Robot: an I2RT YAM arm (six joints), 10 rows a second.
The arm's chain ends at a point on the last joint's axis. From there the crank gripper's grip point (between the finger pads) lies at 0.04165 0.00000 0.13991 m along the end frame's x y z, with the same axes.
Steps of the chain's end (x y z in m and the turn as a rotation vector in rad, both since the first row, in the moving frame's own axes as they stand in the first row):
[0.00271 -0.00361 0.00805 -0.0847 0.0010 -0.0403]
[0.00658 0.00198 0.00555 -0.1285 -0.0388 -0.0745]
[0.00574 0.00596 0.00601 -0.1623 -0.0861 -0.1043]
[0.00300 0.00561 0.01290 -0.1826 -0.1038 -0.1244]
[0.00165 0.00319 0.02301 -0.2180 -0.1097 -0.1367]
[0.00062 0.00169 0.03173 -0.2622 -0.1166 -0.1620]
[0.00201 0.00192 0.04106 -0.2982 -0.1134 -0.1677]
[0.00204 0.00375 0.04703 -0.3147 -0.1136 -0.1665]
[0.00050 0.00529 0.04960 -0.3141 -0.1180 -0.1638]
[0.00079 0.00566 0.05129 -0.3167 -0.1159 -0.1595]
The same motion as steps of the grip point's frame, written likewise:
[0.00305 0.00654 0.00758 -0.0847 0.0010 -0.0403]
[0.00169 0.01710 0.00610 -0.1285 -0.0388 -0.0745]
[-0.00542 0.02510 0.00757 -0.1623 -0.0861 -0.1043]
[-0.01034 0.02707 0.01458 -0.1826 -0.1038 -0.1244]
[-0.01206 0.02921 0.02400 -0.2180 -0.1097 -0.1367]
[-0.01328 0.03303 0.03167 -0.2622 -0.1166 -0.1620]
[-0.01090 0.03792 0.03967 -0.2982 -0.1134 -0.1677]
[-0.01070 0.04203 0.04499 -0.3147 -0.1136 -0.1665]
[-0.01291 0.04366 0.04768 -0.3141 -0.1180 -0.1638]
[-0.01236 0.04449 0.04918 -0.3167 -0.1159 -0.1595]

